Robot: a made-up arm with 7 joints.
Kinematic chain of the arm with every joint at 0, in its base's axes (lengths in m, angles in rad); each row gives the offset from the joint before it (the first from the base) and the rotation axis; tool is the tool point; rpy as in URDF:
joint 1: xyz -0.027 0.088 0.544 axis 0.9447 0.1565 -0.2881
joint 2: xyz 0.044 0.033 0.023 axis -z
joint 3: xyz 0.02 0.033 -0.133 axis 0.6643 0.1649 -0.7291
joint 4: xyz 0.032 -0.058 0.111 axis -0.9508 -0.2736 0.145
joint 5: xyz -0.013 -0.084 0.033 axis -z
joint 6: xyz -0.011 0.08 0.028 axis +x
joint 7: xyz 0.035 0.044 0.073 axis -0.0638 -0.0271 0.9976
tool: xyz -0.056 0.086 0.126 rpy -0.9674 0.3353 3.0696
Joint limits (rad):
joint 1: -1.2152..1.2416
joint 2: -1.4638..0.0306
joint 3: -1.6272..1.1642
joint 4: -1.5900..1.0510
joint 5: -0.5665..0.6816
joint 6: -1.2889..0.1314
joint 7: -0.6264..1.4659
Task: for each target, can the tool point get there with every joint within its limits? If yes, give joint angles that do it. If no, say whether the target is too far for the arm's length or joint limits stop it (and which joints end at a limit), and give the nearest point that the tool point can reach.
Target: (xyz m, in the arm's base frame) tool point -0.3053 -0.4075 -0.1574
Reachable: no: too far | nearest point -0.1100 -0.1256 0.2196 | short by 0.510 m
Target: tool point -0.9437 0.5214 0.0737
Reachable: no: too far | nearest point -0.3477 0.2657 0.3460 | short by 0.703 m
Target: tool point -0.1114 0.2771 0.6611
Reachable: yes | joints 0.8026 -0.3733 -0.1671 0.7976 -0.1983 -0.4818 -0.0904
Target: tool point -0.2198 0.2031 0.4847
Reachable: yes | joints -0.1058 -0.2540 -0.8727 0.7616 0.0202 -0.4352 1.0403
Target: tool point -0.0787 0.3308 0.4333
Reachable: yes | joints -0.7788 -0.4772 -0.1960 -0.0810 0.4209 -0.9914 0.5283
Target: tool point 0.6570 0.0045 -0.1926
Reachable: no: too far | nearest point 0.2962 0.0601 0.2269 | short by 0.556 m
